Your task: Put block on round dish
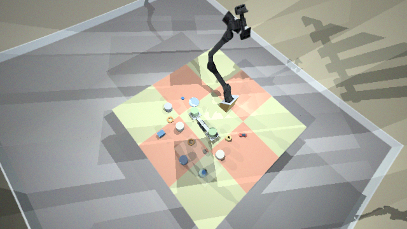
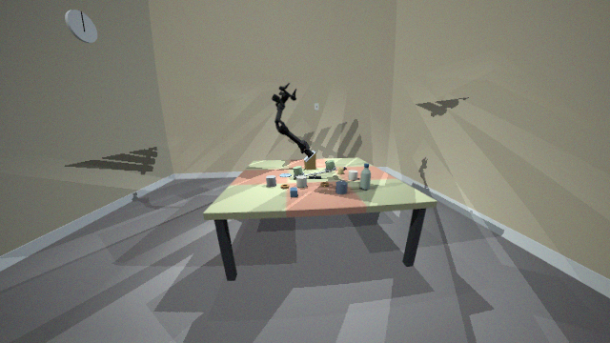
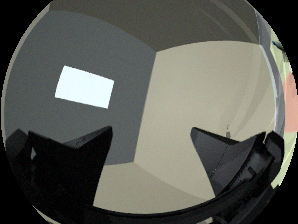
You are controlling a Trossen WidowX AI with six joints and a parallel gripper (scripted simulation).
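Now: the grey block 400 mm ahead of my gripper tip and 740 mm below it. The rest, counted from my gripper tip: grey cylinder: 540 mm ahead, 190 mm to the right, 740 mm below; pale blue round dish: 310 mm ahead, 100 mm to the right, 770 mm below; bottle: 710 mm ahead, 420 mm to the left, 660 mm below.
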